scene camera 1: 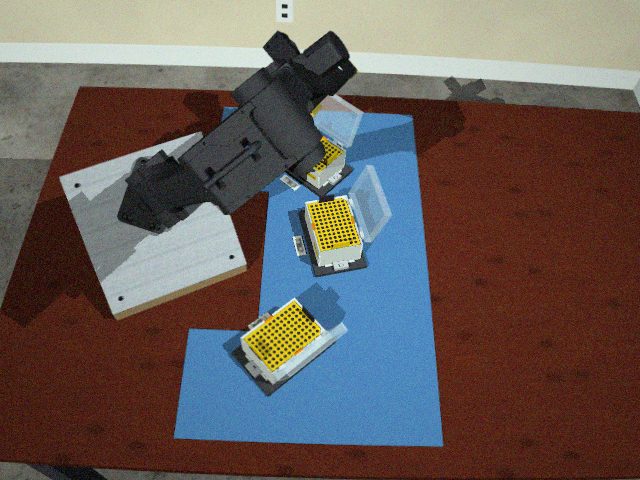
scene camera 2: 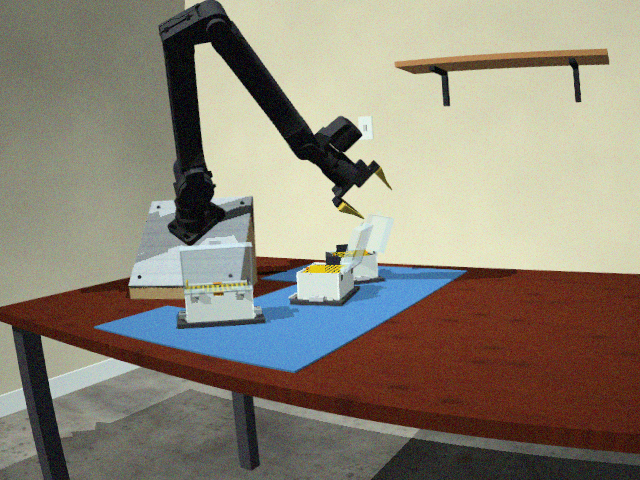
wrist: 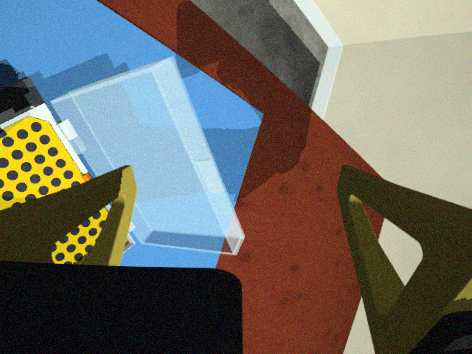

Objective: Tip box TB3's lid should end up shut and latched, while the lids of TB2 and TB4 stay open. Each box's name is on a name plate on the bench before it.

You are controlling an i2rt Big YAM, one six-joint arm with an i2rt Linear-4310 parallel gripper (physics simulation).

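Frame: origin at the arm's base, x ahead, y left, z up, level; centimetres.
Seen in the pictures: gripper, fingertip midpoint: (scene camera 1: 336,88) (scene camera 2: 377,203) (wrist: 236,176); arm's base, link origin: (scene camera 1: 150,195) (scene camera 2: 197,222).
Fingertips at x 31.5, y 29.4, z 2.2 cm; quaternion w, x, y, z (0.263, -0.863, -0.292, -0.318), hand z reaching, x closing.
Note:
Pixels of each thing's top centre, then the offset from my fingertips to it. Level surfaces: height alone.
- Tip box TB3, top centre: (scene camera 1: 307,148) (scene camera 2: 345,251) dx -4.8, dy -7.3, dz -10.7 cm
- TB2, top centre: (scene camera 1: 327,222) (scene camera 2: 320,265) dx +0.7, dy -25.9, dz -10.7 cm
- blue mat, surface height: dz -17.3 cm
- dark red table, surface height: dz -17.6 cm
Tip box TB3 (scene camera 1: 330,173) (scene camera 2: 364,266) (wrist: 35,165), white with a yellow rack, stands furthest back; its clear lid (scene camera 1: 338,121) (scene camera 2: 383,233) (wrist: 155,145) is open, leaning back. TB2 (scene camera 1: 338,254) (scene camera 2: 324,285) is the middle box, its lid (scene camera 1: 369,204) (scene camera 2: 358,245) open. TB4 (scene camera 1: 281,335) (scene camera 2: 219,305) is nearest, its lid (scene camera 1: 338,333) (scene camera 2: 217,263) open. The gripper (scene camera 2: 377,203) (wrist: 237,172) is open and empty, above and near TB3's lid. The arm hides most of it in scene camera 1. In the wrist view its left finger covers part of TB3's rack. The name plates are too small to read.
The boxes stand on a blue mat (scene camera 1: 361,392) (scene camera 2: 289,351) on the dark red table (scene camera 1: 516,258) (scene camera 2: 465,351). The arm's base is on a tilted grey board (scene camera 1: 170,273) (scene camera 2: 155,253) left of the mat. A wall shelf (scene camera 2: 506,60) hangs at the right, behind the table.

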